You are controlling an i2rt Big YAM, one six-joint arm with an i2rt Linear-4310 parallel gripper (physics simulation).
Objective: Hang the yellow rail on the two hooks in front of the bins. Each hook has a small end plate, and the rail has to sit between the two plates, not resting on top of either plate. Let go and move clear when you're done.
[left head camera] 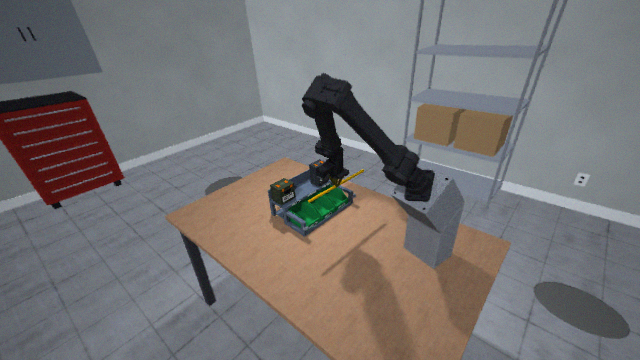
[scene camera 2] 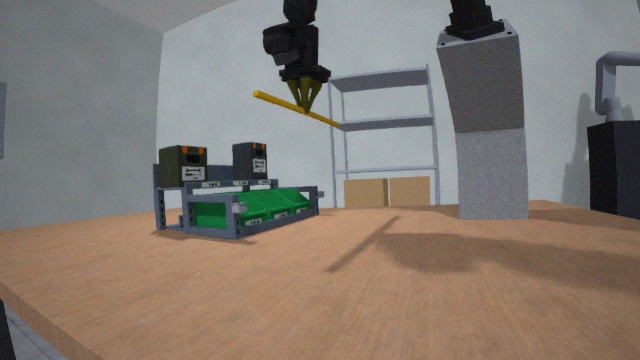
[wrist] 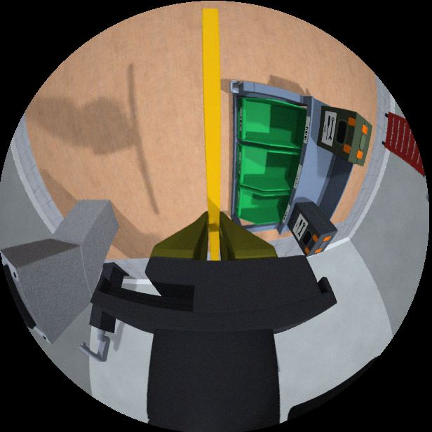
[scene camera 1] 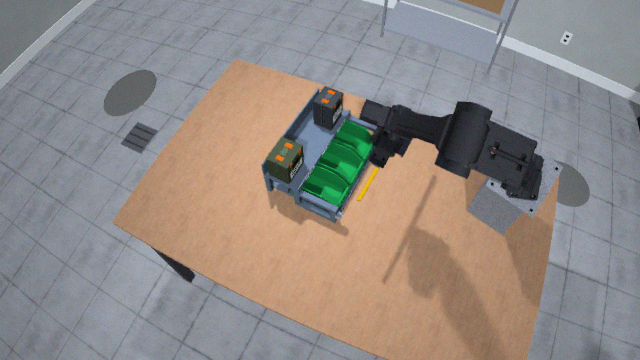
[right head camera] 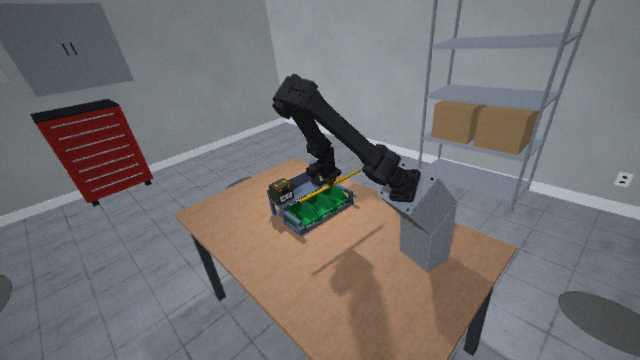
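Where they show: gripper, fingertip midpoint: (left head camera: 336, 186) (scene camera 2: 304, 113) (right head camera: 330, 186); arm's base, origin of the base link: (left head camera: 419, 186) (scene camera 2: 474, 31) (right head camera: 405, 186).
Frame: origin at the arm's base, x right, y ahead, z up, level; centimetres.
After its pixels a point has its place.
The yellow rail (left head camera: 351, 176) @[x 14.7, y 36.4, z -13.9 cm] (right head camera: 350, 175) @[x 16.9, y 35.9, z -14.3 cm] (scene camera 1: 368, 184) @[x -7.5, y 40.7, z -13.8 cm] (scene camera 2: 280, 102) @[x -6.0, y 40.2, z -14.5 cm] (wrist: 212, 110) is held in the air, well above the table and higher than the bins. My gripper (scene camera 2: 306, 110) @[x 4.4, y 38.7, z -14.7 cm] (wrist: 213, 216) is shut on it near its middle. In the wrist view the rail runs alongside the front of the green bins (right head camera: 322, 204) @[x 14.9, y 54.9, z -37.7 cm] (scene camera 1: 345, 155) @[x 14.7, y 52.8, z -36.1 cm] (scene camera 2: 270, 202) @[x 14.5, y 52.0, z -34.9 cm] (wrist: 270, 167), a little out from them. Two small pale hooks (scene camera 2: 241, 207) @[x -10.0, y 47.0, z -33.7 cm] (scene camera 2: 321, 194) @[x 25.6, y 40.8, z -33.8 cm] stick out from the front corners of the bin frame; the near one (wrist: 235, 86) also shows in the wrist view. The far hook is hard to make out there.
The blue-grey frame (scene camera 1: 315, 204) @[x -9.0, y 56.0, z -32.4 cm] (scene camera 2: 172, 190) @[x -6.9, y 67.2, z -30.1 cm] holds the bins and, on its raised back shelf, a green case (scene camera 1: 285, 159) @[x -3.2, y 67.5, z -20.1 cm] (scene camera 2: 183, 166) @[x -4.5, y 65.5, z -25.0 cm] and a dark grey case (scene camera 1: 328, 107) @[x 19.1, y 60.8, z -17.8 cm] (scene camera 2: 250, 161) @[x 18.9, y 59.7, z -23.3 cm]. The arm's grey pedestal (left head camera: 432, 235) @[x 4.1, y -6.6, z -23.4 cm] (scene camera 2: 492, 170) @[x 5.7, y -2.2, z -29.2 cm] stands on the wooden table (left head camera: 280, 280) @[x -36.6, y 41.2, z -39.8 cm].
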